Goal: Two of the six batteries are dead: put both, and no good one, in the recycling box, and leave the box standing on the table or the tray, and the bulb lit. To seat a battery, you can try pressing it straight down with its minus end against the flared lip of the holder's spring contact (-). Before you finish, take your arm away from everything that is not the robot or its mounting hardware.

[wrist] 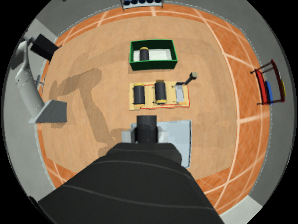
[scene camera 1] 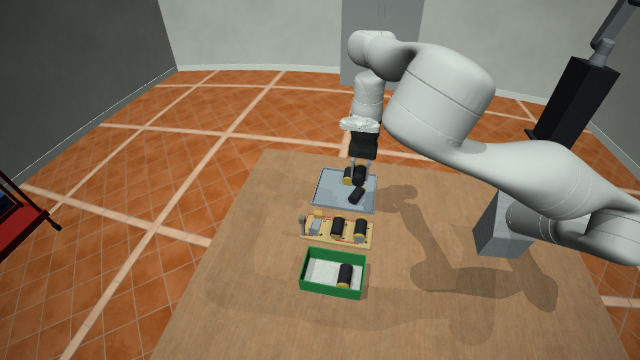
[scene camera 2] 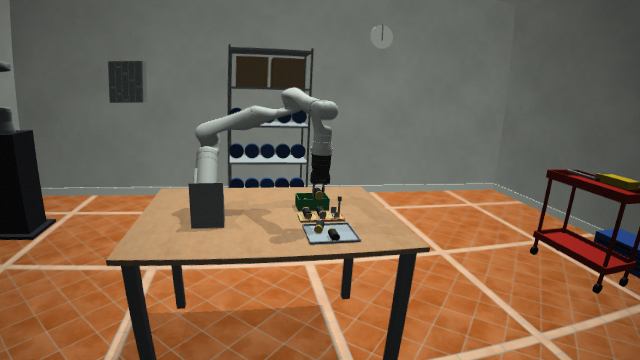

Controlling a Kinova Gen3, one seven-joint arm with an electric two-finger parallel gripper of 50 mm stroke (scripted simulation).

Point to a grey tray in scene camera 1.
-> At 330, 192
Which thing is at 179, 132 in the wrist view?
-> A grey tray.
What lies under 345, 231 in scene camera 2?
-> A grey tray.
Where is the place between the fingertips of the gripper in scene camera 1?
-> At 359, 177
